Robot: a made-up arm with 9 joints. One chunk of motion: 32 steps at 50 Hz.
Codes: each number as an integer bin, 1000 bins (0 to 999) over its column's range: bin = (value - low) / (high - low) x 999, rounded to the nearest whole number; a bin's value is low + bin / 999 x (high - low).
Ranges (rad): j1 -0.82..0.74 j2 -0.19..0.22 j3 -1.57..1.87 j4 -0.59..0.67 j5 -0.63..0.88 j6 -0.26..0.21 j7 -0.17..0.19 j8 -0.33..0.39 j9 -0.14..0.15
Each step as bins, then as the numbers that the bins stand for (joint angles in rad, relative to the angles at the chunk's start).
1 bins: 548 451 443 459 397 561 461 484 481
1 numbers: 0.0357 -0.0049 -0.0446 -0.0111 -0.0299 0.0039 -0.0039 0.0188 -0.0004
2 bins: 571 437 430 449 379 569 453 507 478
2 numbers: 0.0717 -0.0107 -0.0893 -0.0237 -0.0571 0.0077 -0.0068 0.0354 -0.0012
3 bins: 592 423 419 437 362 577 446 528 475
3 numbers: 0.1044 -0.0164 -0.1272 -0.0388 -0.0828 0.0115 -0.0093 0.0505 -0.0021
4 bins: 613 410 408 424 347 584 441 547 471
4 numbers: 0.1372 -0.0217 -0.1651 -0.0552 -0.1055 0.0148 -0.0111 0.0642 -0.0033
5 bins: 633 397 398 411 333 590 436 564 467
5 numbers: 0.1685 -0.0271 -0.1995 -0.0716 -0.1267 0.0176 -0.0129 0.0765 -0.0044
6 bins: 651 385 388 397 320 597 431 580 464
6 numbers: 0.1966 -0.0320 -0.2339 -0.0893 -0.1463 0.0209 -0.0147 0.0880 -0.0053
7 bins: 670 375 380 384 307 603 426 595 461
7 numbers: 0.2262 -0.0361 -0.2615 -0.1057 -0.1660 0.0237 -0.0165 0.0988 -0.0062
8 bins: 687 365 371 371 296 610 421 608 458
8 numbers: 0.2528 -0.0402 -0.2925 -0.1221 -0.1826 0.0270 -0.0183 0.1082 -0.0070
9 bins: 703 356 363 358 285 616 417 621 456
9 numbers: 0.2778 -0.0439 -0.3200 -0.1385 -0.1992 0.0298 -0.0197 0.1176 -0.0076
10 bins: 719 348 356 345 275 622 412 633 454
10 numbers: 0.3028 -0.0472 -0.3441 -0.1549 -0.2143 0.0326 -0.0215 0.1262 -0.0082
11 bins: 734 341 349 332 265 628 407 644 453
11 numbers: 0.3262 -0.0501 -0.3682 -0.1713 -0.2294 0.0355 -0.0233 0.1341 -0.0085
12 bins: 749 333 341 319 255 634 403 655 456
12 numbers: 0.3496 -0.0533 -0.3958 -0.1877 -0.2446 0.0383 -0.0248 0.1421 -0.0076
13 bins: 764 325 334 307 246 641 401 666 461
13 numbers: 0.3730 -0.0566 -0.4199 -0.2028 -0.2582 0.0416 -0.0255 0.1500 -0.0062
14 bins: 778 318 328 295 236 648 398 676 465
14 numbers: 0.3949 -0.0595 -0.4406 -0.2179 -0.2733 0.0449 -0.0266 0.1572 -0.0050
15 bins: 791 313 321 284 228 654 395 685 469
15 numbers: 0.4152 -0.0615 -0.4647 -0.2318 -0.2854 0.0477 -0.0277 0.1637 -0.0039
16 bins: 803 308 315 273 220 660 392 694 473
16 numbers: 0.4339 -0.0636 -0.4853 -0.2457 -0.2975 0.0505 -0.0287 0.1702 -0.0027
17 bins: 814 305 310 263 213 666 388 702 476
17 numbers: 0.4511 -0.0648 -0.5025 -0.2583 -0.3080 0.0533 -0.0302 0.1759 -0.0018
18 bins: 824 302 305 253 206 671 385 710 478
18 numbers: 0.4667 -0.0661 -0.5197 -0.2709 -0.3186 0.0557 -0.0313 0.1817 -0.0012
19 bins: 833 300 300 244 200 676 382 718 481
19 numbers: 0.4808 -0.0669 -0.5370 -0.2823 -0.3277 0.0580 -0.0323 0.1875 -0.0004
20 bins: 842 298 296 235 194 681 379 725 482
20 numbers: 0.4948 -0.0677 -0.5507 -0.2936 -0.3368 0.0604 -0.0334 0.1925 -0.0001
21 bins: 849 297 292 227 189 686 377 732 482
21 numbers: 0.5058 -0.0681 -0.5645 -0.3037 -0.3443 0.0627 -0.0341 0.1976 -0.0001
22 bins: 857 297 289 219 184 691 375 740 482
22 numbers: 0.5183 -0.0681 -0.5748 -0.3138 -0.3519 0.0651 -0.0349 0.2033 -0.0001
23 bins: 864 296 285 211 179 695 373 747 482
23 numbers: 0.5292 -0.0685 -0.5886 -0.3239 -0.3594 0.0670 -0.0356 0.2084 -0.0001
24 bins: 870 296 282 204 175 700 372 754 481
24 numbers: 0.5386 -0.0685 -0.5989 -0.3327 -0.3655 0.0693 -0.0359 0.2134 -0.0004
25 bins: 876 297 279 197 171 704 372 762 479
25 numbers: 0.5479 -0.0681 -0.6093 -0.3415 -0.3715 0.0712 -0.0359 0.2192 -0.0010
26 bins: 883 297 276 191 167 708 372 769 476
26 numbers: 0.5589 -0.0681 -0.6196 -0.3491 -0.3776 0.0731 -0.0359 0.2242 -0.0018
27 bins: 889 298 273 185 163 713 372 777 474
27 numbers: 0.5682 -0.0677 -0.6299 -0.3567 -0.3836 0.0754 -0.0359 0.2300 -0.0024
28 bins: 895 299 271 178 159 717 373 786 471
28 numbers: 0.5776 -0.0673 -0.6368 -0.3655 -0.3897 0.0773 -0.0356 0.2365 -0.0033
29 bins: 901 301 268 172 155 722 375 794 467
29 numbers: 0.5870 -0.0665 -0.6472 -0.3731 -0.3957 0.0797 -0.0349 0.2423 -0.0044
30 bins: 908 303 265 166 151 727 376 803 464
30 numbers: 0.5979 -0.0656 -0.6575 -0.3806 -0.4018 0.0820 -0.0345 0.2487 -0.0053
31 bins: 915 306 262 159 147 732 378 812 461
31 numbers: 0.6088 -0.0644 -0.6678 -0.3895 -0.4078 0.0844 -0.0338 0.2552 -0.0062
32 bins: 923 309 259 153 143 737 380 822 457
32 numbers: 0.6213 -0.0632 -0.6781 -0.3970 -0.4139 0.0867 -0.0331 0.2624 -0.0073
